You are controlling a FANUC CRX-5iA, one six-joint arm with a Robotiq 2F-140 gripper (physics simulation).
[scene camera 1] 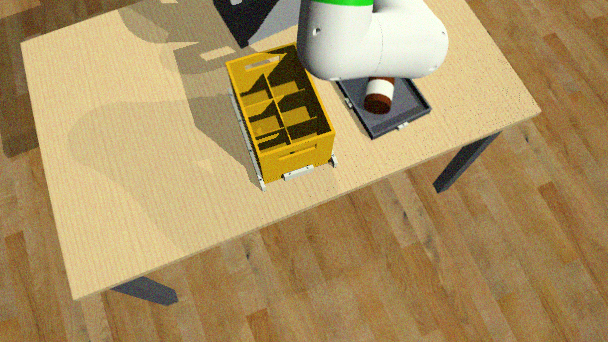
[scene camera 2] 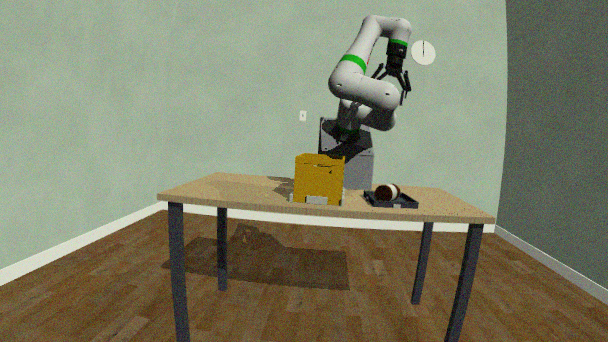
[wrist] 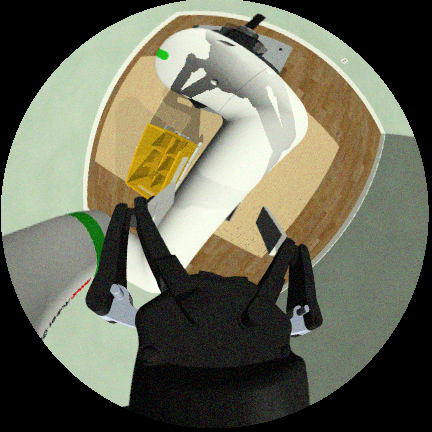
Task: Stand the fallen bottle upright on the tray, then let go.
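Seen in the pictures: gripper, fingertip midpoint: (wrist: 218,203); arm's base, origin of the base link: (scene camera 2: 346,134).
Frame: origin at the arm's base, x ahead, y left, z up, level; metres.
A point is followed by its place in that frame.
Observation:
A brown bottle (scene camera 1: 379,103) {x 0.421, y 0.263, z -0.210 m} (scene camera 2: 384,193) {x 0.423, y 0.269, z -0.229 m} with a white label lies on its side on the dark grey tray (scene camera 1: 421,102) {x 0.402, y 0.399, z -0.267 m} (scene camera 2: 409,204) {x 0.447, y 0.379, z -0.259 m}. Its base faces the front; its neck end is hidden under the arm in scene camera 1. The bottle does not show in the wrist view, where the arm covers much of the table. My gripper (scene camera 2: 388,90) {x 0.275, y 0.242, z 0.159 m} (wrist: 218,203) {x 0.275, y 0.242, z 0.159 m} is open with nothing between its fingers, and it is high above the table. The gripper does not show in scene camera 1.
A yellow crate with compartments (scene camera 1: 272,167) {x 0.575, y -0.040, z -0.183 m} (scene camera 2: 318,182) {x 0.562, y 0.025, z -0.193 m} stands left of the tray. My white arm (scene camera 1: 370,45) {x 0.552, y 0.146, z 0.228 m} (scene camera 2: 362,90) {x 0.569, y 0.174, z 0.166 m} (wrist: 220,160) {x 0.231, y 0.202, z 0.161 m} bends low between gripper and table, over the tray in scene camera 1. The grey pedestal (scene camera 2: 360,172) {x 0.072, y 0.102, z -0.188 m} stands behind the table (scene camera 1: 150,215) {x 0.627, y -0.367, z -0.275 m} (scene camera 2: 240,192) {x 0.539, y -0.321, z -0.275 m}.

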